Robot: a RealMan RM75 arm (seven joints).
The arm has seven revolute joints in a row. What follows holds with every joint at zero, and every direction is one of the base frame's.
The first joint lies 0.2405 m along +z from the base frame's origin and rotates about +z.
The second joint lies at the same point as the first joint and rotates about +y.
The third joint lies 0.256 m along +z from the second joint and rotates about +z.
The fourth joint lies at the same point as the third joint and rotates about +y.
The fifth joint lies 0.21 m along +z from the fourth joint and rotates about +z.
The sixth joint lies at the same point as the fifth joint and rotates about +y.
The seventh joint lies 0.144 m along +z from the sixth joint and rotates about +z.
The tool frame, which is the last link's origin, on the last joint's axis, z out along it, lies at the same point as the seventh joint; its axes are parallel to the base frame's.
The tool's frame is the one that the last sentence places.
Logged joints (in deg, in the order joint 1, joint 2, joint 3, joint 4, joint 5, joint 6, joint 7), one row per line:
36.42, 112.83, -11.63, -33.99, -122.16, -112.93, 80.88
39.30, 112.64, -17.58, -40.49, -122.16, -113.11, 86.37
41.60, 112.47, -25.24, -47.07, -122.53, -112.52, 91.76
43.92, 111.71, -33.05, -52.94, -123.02, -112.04, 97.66
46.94, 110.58, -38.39, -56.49, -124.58, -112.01, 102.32
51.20, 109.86, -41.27, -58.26, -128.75, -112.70, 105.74
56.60, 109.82, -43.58, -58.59, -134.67, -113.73, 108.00
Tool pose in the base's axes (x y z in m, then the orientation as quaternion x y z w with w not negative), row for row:
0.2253, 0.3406, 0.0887, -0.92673, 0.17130, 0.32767, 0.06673
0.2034, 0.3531, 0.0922, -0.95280, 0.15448, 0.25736, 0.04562
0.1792, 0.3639, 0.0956, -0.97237, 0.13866, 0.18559, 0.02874
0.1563, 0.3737, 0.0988, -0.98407, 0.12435, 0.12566, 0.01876
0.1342, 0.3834, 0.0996, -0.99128, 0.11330, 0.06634, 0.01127
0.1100, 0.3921, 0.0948, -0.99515, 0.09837, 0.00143, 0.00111
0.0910, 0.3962, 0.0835, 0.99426, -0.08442, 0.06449, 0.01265
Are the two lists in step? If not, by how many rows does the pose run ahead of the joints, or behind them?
The pose runs 1 row ahead of the joints: the pose in row i belongs to the joints in row i + 1.
